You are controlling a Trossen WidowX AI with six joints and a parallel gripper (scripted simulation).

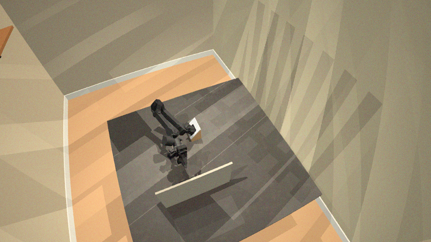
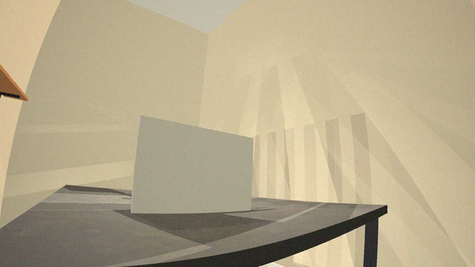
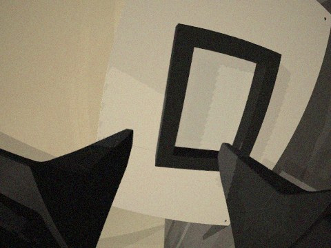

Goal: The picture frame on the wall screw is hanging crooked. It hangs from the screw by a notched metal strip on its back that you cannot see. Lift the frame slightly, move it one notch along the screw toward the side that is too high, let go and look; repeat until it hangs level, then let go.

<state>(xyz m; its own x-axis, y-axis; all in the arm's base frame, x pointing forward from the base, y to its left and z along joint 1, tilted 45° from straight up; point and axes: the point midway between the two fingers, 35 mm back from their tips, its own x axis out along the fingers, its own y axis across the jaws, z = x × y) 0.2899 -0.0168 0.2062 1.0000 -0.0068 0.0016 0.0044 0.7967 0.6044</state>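
My gripper tip is 110 mm short of the picture frame and 50 mm above it. The rest, counted from my gripper tip: wall panel: 120 mm ahead, 60 mm below, 10 mm to the left.
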